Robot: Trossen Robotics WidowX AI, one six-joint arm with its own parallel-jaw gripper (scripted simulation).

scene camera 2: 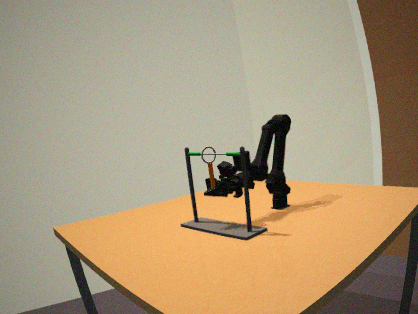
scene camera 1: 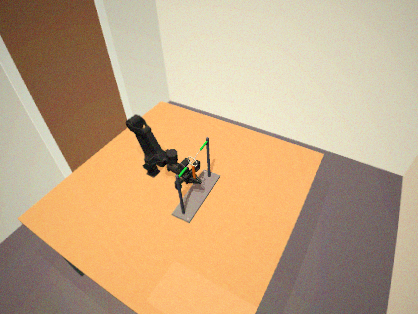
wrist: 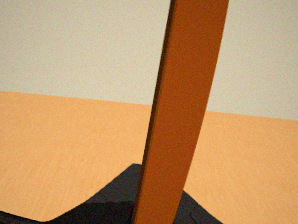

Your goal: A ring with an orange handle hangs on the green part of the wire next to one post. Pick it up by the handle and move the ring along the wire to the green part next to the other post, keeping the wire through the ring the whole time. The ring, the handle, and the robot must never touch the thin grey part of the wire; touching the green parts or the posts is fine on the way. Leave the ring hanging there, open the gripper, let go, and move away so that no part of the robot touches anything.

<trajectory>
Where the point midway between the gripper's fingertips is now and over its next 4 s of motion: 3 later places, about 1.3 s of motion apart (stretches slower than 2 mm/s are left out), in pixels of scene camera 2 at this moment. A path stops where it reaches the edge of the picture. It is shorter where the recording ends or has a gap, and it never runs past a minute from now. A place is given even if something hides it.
My gripper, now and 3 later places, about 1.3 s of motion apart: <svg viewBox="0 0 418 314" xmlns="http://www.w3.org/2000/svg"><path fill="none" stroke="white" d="M204 194L217 195L226 195L232 198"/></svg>
</trajectory>
